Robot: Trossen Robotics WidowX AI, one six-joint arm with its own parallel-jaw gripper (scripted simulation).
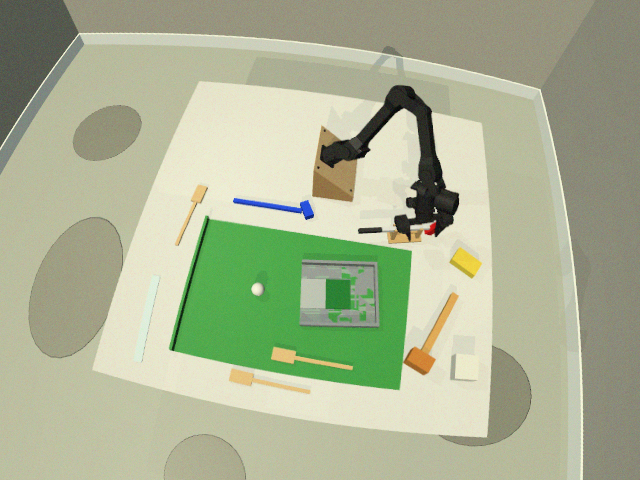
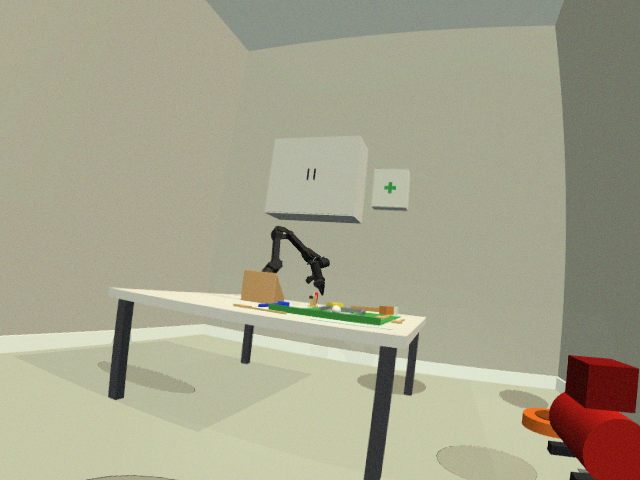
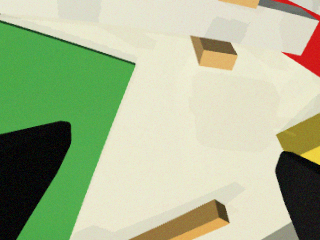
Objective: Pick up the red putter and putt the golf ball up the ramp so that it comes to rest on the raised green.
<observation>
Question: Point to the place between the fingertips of the gripper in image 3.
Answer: At 176, 147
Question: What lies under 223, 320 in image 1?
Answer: A green mat.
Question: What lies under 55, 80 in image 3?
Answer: A green mat.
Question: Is the gripper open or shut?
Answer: Open.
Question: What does the gripper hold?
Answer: Nothing.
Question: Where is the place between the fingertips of the gripper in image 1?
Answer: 422, 238
</observation>
